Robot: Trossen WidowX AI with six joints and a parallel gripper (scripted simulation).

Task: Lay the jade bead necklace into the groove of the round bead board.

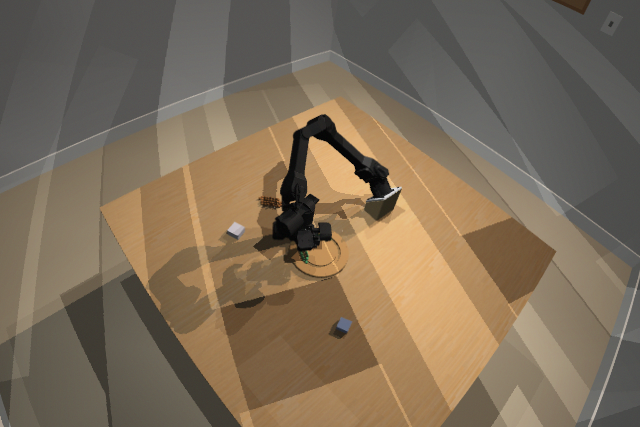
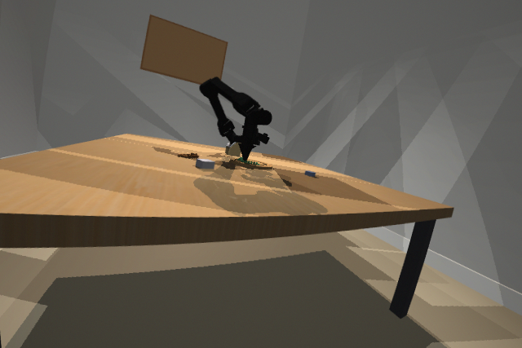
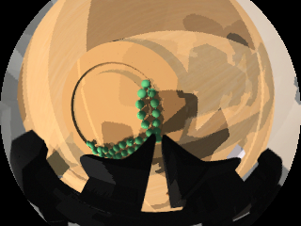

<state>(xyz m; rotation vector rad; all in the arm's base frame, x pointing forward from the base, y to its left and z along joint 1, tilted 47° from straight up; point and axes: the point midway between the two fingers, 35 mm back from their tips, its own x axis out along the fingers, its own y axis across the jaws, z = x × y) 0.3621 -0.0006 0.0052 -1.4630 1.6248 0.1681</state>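
Now: the round wooden bead board 5 cm behind my gripper tip, 5 cm to the left of it and 1 cm below it. The rest, counted from my gripper tip: blue block: 4 cm ahead, 31 cm to the left, 1 cm below; pale grey block: 15 cm ahead, 17 cm to the right, 1 cm below.
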